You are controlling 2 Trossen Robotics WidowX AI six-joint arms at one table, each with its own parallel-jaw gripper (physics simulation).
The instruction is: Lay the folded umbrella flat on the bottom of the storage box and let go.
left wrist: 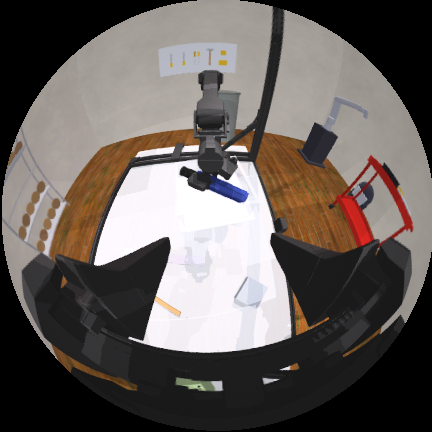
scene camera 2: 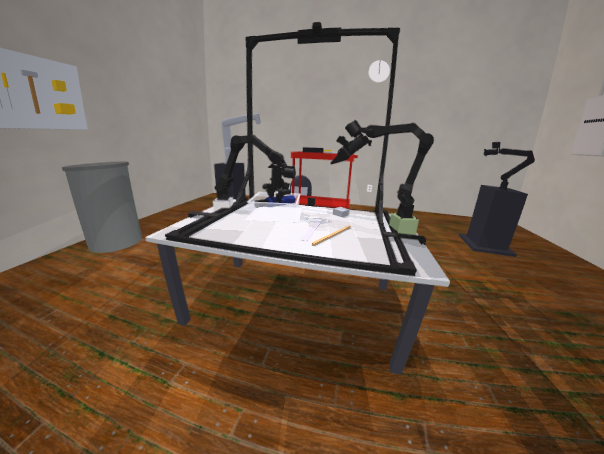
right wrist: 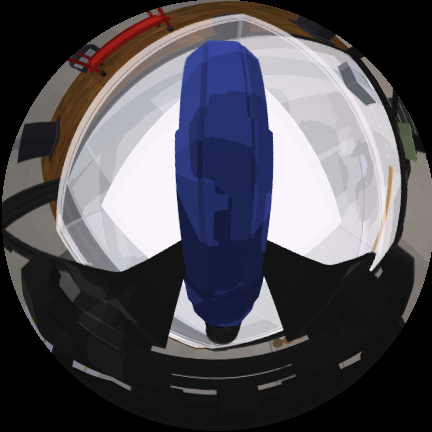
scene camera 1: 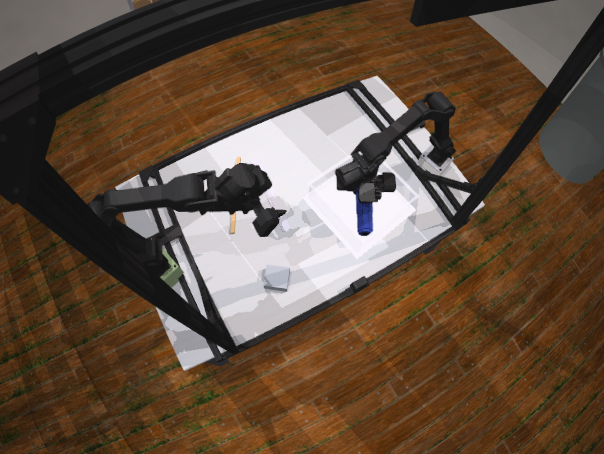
Labels:
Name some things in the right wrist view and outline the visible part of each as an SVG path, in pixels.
The right gripper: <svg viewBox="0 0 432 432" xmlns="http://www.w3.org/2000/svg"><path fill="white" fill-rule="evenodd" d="M21 268L23 298L41 336L68 357L88 368L114 377L129 385L130 390L72 366L70 373L104 399L131 413L163 424L198 430L237 430L276 423L311 410L342 392L383 355L405 322L401 315L414 283L414 258L396 243L385 252L380 262L382 272L377 277L369 270L375 252L367 252L334 264L324 264L267 239L261 271L288 342L307 334L308 339L259 355L200 359L150 350L152 345L166 347L186 271L181 239L122 271L110 271L76 261L66 261L66 269L80 290L73 302L58 285L61 275L54 262L41 251ZM170 385L216 390L216 394L183 392L183 389ZM295 374L294 377L282 380L281 384L258 390L257 385ZM361 351L359 360L343 368L339 367L340 362Z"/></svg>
A folded umbrella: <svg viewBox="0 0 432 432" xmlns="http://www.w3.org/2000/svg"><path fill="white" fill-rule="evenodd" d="M207 40L191 52L184 62L178 129L174 133L175 187L181 246L186 270L183 280L187 297L192 303L193 311L205 322L207 338L215 344L222 345L228 344L236 338L241 321L250 312L254 301L259 295L264 277L261 268L271 208L272 131L268 129L266 98L258 59L238 41Z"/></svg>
A storage box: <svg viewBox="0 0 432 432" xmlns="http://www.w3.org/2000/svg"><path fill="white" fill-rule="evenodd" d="M283 328L267 283L263 277L259 295L254 301L250 312L241 321L236 338L228 344L215 344L206 336L204 320L193 311L192 303L188 300L183 280L169 334L197 345L216 348L252 341L281 331ZM360 107L342 80L323 59L301 41L270 23L242 13L209 18L179 28L157 39L130 58L112 75L90 103L76 128L63 163L57 194L56 231L76 262L110 271L125 270L181 239L175 187L174 133L178 129L184 62L191 52L207 40L238 41L241 45L244 45L258 59L264 84L268 129L272 131L273 180L267 239L324 264L342 262L367 252L375 252L375 260L381 252L383 242L385 190L378 151Z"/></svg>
A small grey block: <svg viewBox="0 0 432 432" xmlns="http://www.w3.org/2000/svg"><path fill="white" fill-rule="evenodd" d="M339 64L337 67L345 86L365 105L375 103L376 101L368 81L347 61Z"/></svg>

